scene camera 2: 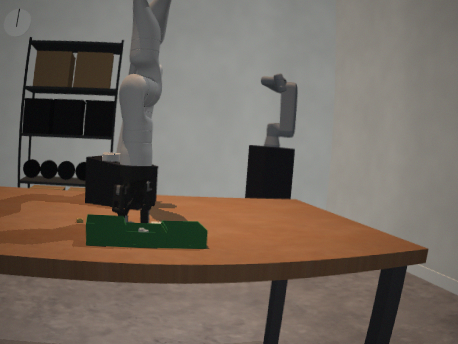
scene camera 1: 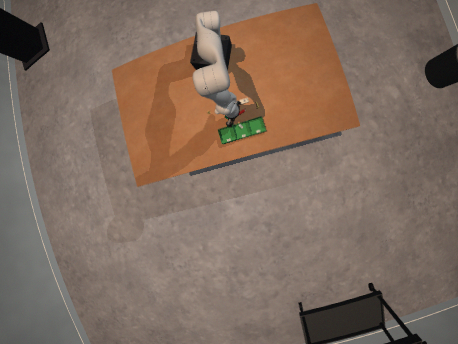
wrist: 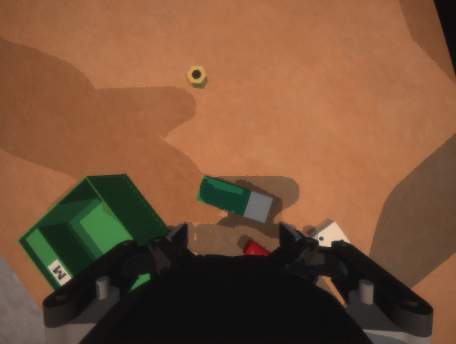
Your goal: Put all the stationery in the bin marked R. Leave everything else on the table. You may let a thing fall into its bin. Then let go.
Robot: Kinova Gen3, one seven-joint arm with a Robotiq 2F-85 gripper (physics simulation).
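Places are measured from the arm's base along level axes (x ahead, y left, z up), in centimetres.
Pixels of known places: gripper, fingertip midpoint: (scene camera 2: 134,228) (wrist: 233,234).
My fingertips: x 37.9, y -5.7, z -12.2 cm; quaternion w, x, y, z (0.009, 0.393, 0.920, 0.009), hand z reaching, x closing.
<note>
Behind a point stands the place of what it marks.
A green and white eraser (wrist: 235,199) {z -11.7, x 35.3, y -7.9 cm} lies on the table just beyond the fingertips in the wrist view. My gripper (scene camera 1: 230,122) {z -12.2, x 37.9, y -5.7 cm} (scene camera 2: 135,220) {z -12.2, x 37.9, y -5.7 cm} (wrist: 233,234) {z -12.2, x 37.9, y -5.7 cm} is open and empty, pointing down low over the table behind the bins. Nothing is between its fingers. The R bin (scene camera 1: 246,129) {z -12.3, x 47.6, y -3.2 cm} (scene camera 2: 142,241) {z -11.7, x 51.2, y -7.0 cm} is the middle one of three joined green bins; a small pale item (scene camera 1: 240,126) {z -10.8, x 44.9, y -5.5 cm} (scene camera 2: 143,230) {z -10.8, x 45.6, y -5.5 cm} shows in it. In the wrist view my gripper hides most of the R bin.
The M bin (scene camera 1: 227,133) {z -12.3, x 45.1, y -13.8 cm} (wrist: 107,225) {z -12.3, x 46.1, y -15.2 cm} is at the left end of the row. A red cylinder (scene camera 1: 242,112) {z -11.7, x 38.0, y -1.2 cm} (wrist: 256,248) {z -11.8, x 37.3, y -3.4 cm} and a white domino (scene camera 1: 244,101) {z -12.3, x 32.6, y 2.6 cm} (wrist: 330,234) {z -12.3, x 31.7, y 0.8 cm} lie near the gripper. A brass nut (scene camera 1: 209,113) {z -12.2, x 30.1, y -18.3 cm} (scene camera 2: 79,220) {z -12.4, x 30.1, y -18.5 cm} (wrist: 197,75) {z -12.1, x 29.4, y -18.2 cm} and a brass screw (scene camera 1: 257,105) {z -12.1, x 37.9, y 8.1 cm} lie farther off.
</note>
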